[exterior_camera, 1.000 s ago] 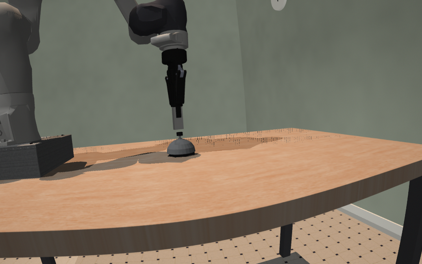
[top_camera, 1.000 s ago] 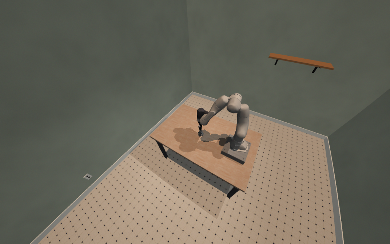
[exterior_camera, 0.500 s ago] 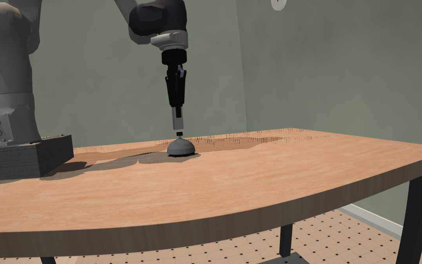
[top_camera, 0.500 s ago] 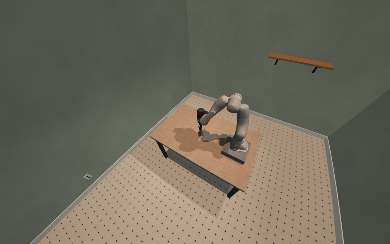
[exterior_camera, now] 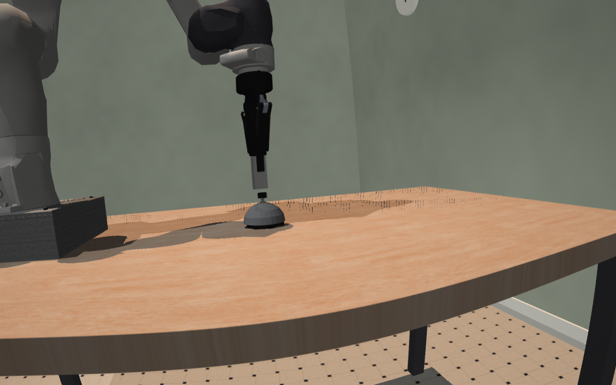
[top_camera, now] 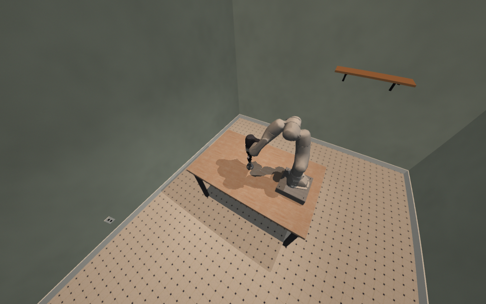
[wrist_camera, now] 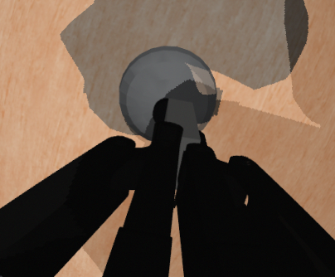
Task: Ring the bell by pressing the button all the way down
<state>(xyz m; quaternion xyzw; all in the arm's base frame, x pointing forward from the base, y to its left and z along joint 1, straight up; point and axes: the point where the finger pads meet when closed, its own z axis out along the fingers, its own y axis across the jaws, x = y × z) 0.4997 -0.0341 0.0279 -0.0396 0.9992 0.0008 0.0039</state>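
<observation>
Now: the button 1 cm to the right of my hand and 5 cm below it. From my hand the other things lie so: bell: 1 cm to the right, 7 cm below.
</observation>
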